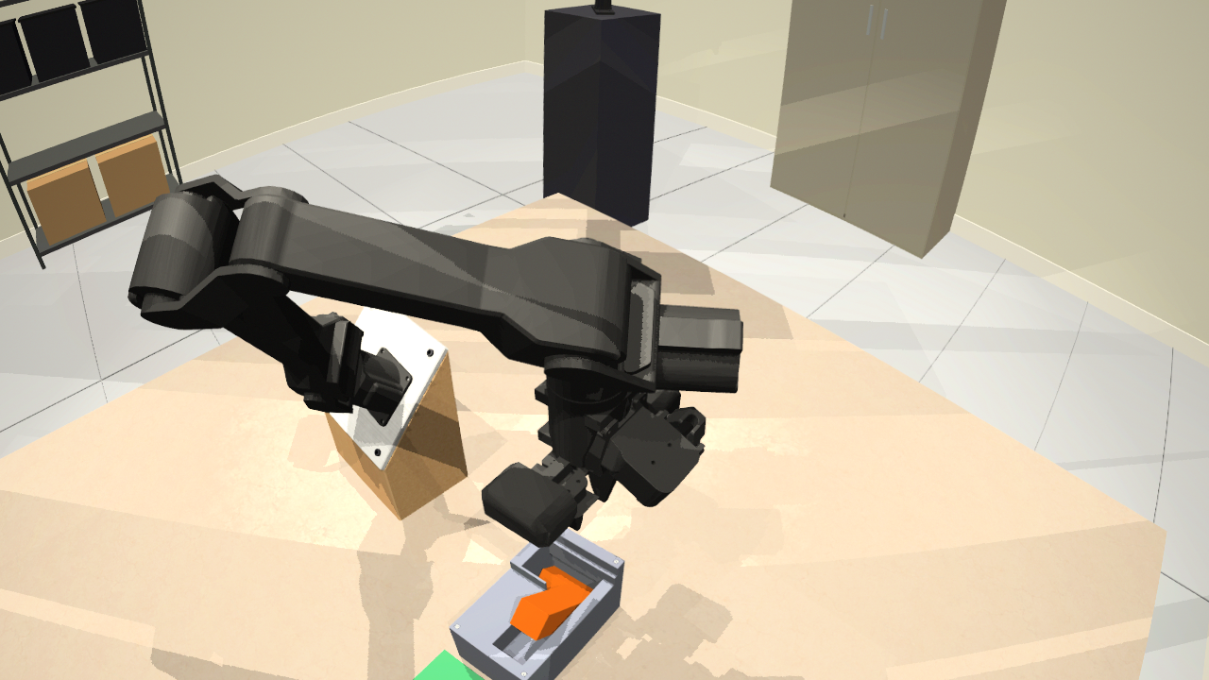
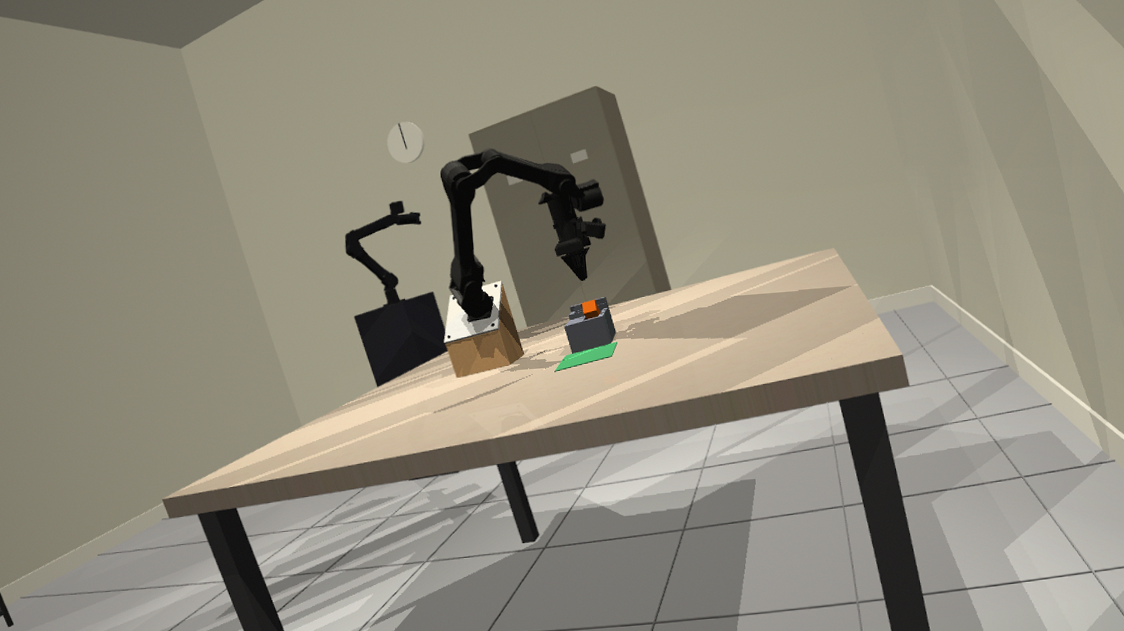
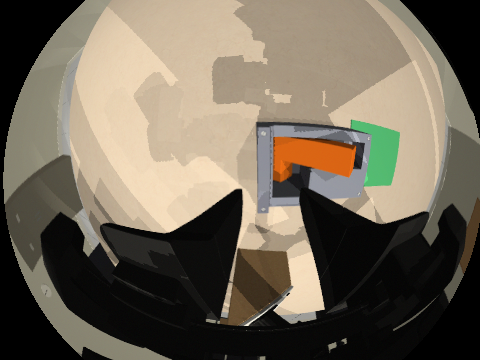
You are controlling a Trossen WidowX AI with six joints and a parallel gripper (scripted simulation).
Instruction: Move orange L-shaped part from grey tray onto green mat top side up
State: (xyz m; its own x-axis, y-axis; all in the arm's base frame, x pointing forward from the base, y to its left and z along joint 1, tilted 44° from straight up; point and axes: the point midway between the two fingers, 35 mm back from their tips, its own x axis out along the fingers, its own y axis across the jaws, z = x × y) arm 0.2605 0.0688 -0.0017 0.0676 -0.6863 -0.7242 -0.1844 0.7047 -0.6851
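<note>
Right now the orange L-shaped part is 10 cm below my gripper tip and 4 cm to the right of it. Round my gripper tip: green mat: 22 cm to the right, 16 cm below, 3 cm ahead.
</note>
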